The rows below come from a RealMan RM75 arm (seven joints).
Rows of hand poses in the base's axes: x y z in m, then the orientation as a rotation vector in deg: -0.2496 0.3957 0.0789 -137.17 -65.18 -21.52; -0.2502 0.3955 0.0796 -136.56 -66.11 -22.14; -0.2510 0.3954 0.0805 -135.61 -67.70 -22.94; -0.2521 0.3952 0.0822 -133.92 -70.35 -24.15; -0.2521 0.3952 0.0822 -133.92 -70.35 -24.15; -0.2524 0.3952 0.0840 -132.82 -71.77 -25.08; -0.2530 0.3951 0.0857 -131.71 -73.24 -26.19; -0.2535 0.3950 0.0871 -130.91 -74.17 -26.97; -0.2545 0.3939 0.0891 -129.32 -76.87 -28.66; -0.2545 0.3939 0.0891 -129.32 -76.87 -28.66; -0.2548 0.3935 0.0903 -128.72 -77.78 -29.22; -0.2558 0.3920 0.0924 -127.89 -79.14 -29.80; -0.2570 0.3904 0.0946 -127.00 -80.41 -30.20; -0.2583 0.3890 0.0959 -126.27 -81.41 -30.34; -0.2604 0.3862 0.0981 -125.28 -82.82 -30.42; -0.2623 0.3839 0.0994 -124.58 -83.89 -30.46; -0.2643 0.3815 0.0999 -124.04 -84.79 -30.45; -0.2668 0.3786 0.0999 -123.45 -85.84 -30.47; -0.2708 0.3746 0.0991 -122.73 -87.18 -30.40; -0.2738 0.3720 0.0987 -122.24 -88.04 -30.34; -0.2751 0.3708 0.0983 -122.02 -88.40 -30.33; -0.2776 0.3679 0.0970 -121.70 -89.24 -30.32
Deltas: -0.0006 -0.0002 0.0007 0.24 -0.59 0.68; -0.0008 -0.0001 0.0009 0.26 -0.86 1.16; -0.0011 -0.0002 0.0017 0.46 -1.34 2.00; 0.0000 0.0000 0.0000 0.00 0.00 0.00; -0.0003 0.0000 0.0018 0.44 -0.88 1.10; -0.0006 -0.0001 0.0017 0.44 -1.03 1.09; -0.0005 -0.0001 0.0014 0.36 -0.69 0.72; -0.0010 -0.0011 0.0020 0.31 -1.80 1.85; 0.0000 0.0000 0.0000 0.00 0.00 0.00; -0.0003 -0.0004 0.0012 0.14 -0.59 0.65; -0.0010 -0.0015 0.0021 0.09 -0.73 0.99; -0.0012 -0.0016 0.0022 0.12 -0.57 1.01; -0.0013 -0.0014 0.0013 0.07 -0.33 0.84; -0.0021 -0.0028 0.0022 0.03 -0.40 1.19; -0.0019 -0.0023 0.0013 -0.03 -0.31 0.88; -0.0020 -0.0024 0.0005 -0.08 -0.25 0.72; -0.0025 -0.0029 0.0000 -0.12 -0.32 0.81; -0.0040 -0.0040 -0.0008 -0.21 -0.36 1.03; -0.0030 -0.0026 -0.0004 -0.12 -0.22 0.68; -0.0013 -0.0012 -0.0004 -0.04 -0.10 0.29; -0.0025 -0.0029 -0.0013 -0.22 -0.29 0.56
